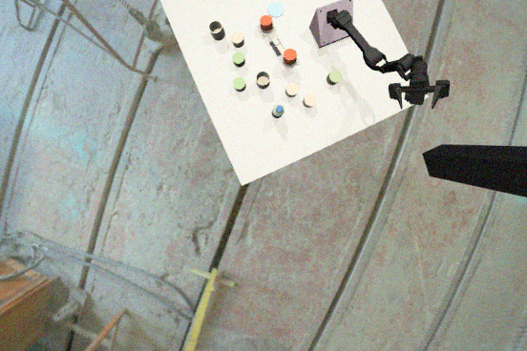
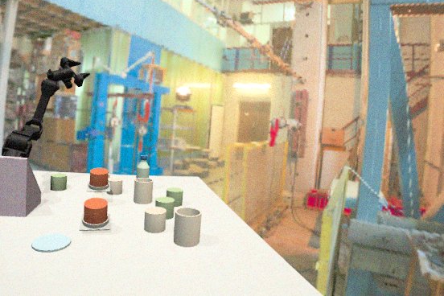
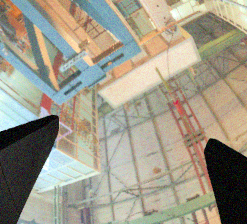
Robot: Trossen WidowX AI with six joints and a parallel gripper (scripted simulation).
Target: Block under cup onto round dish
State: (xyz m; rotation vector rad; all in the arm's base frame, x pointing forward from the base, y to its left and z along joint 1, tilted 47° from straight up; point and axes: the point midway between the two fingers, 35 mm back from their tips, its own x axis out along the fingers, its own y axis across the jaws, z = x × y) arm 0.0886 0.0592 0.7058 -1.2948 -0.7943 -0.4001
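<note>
The orange cup is 24 cm ahead of my gripper tip, 73 cm to the right of it and 54 cm below it. From my gripper tip the other things lie so: pale blue round dish 14 cm ahead, 81 cm to the right, 60 cm below; then blue-topped cylinder 37 cm ahead, 21 cm to the right, 49 cm below; then teal block 24 cm ahead, 70 cm to the right, 56 cm below.
</note>
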